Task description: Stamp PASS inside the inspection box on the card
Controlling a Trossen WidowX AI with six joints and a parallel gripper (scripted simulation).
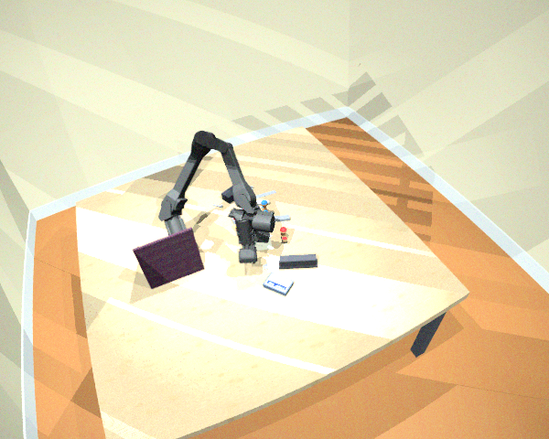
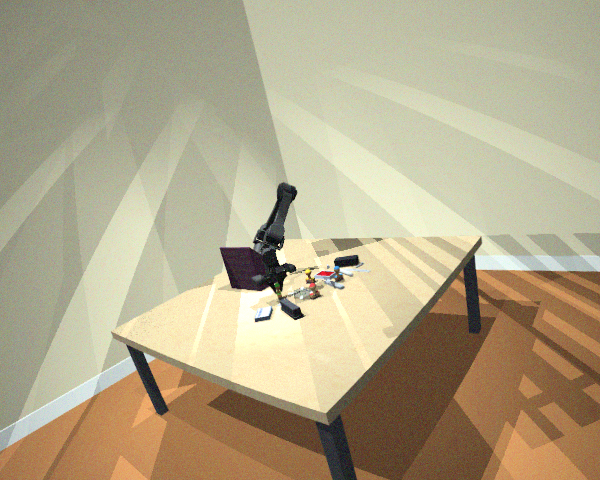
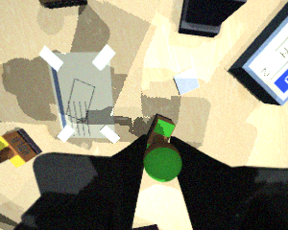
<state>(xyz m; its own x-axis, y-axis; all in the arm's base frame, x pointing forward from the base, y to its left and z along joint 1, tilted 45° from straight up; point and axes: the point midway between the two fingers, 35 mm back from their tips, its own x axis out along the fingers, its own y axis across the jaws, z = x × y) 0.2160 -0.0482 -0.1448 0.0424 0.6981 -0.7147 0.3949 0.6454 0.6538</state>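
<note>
The green-knobbed stamp lies right at my gripper tip. Round my gripper tip: pad box (150 mm to the right, 40 mm ahead, 20 mm below); then grey square (50 mm to the right, 40 mm ahead, 30 mm below); then white inspection card (70 mm to the left, 60 mm ahead, 30 mm below).
</note>
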